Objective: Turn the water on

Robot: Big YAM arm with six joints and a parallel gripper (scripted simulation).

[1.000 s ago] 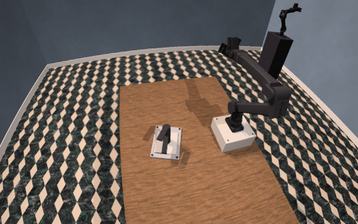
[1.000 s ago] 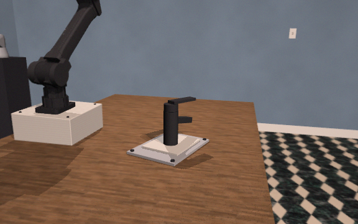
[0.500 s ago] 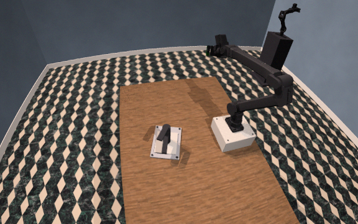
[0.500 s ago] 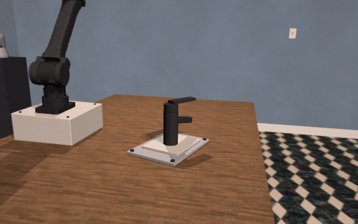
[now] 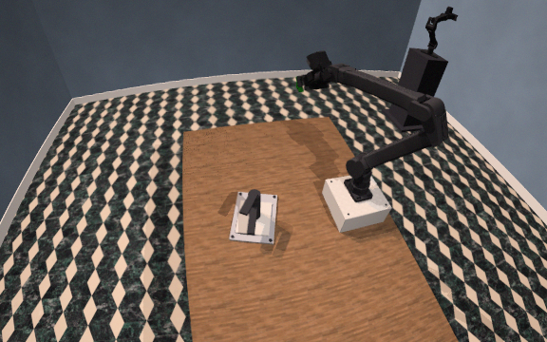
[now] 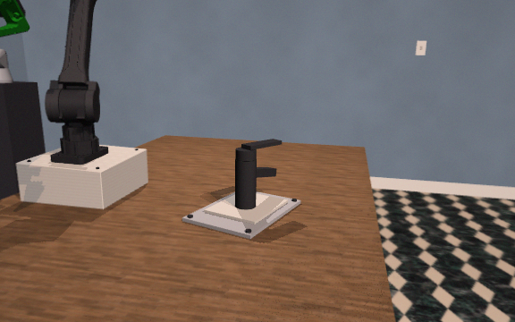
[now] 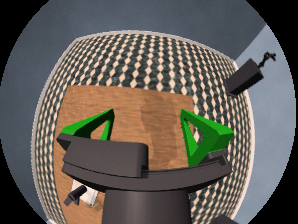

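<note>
My hand is 42 cm to the right of the lever, 35 cm short of it and 21 cm above it. Also, from my hand: black tap: 40 cm to the left, 33 cm ahead, 27 cm below.
</note>
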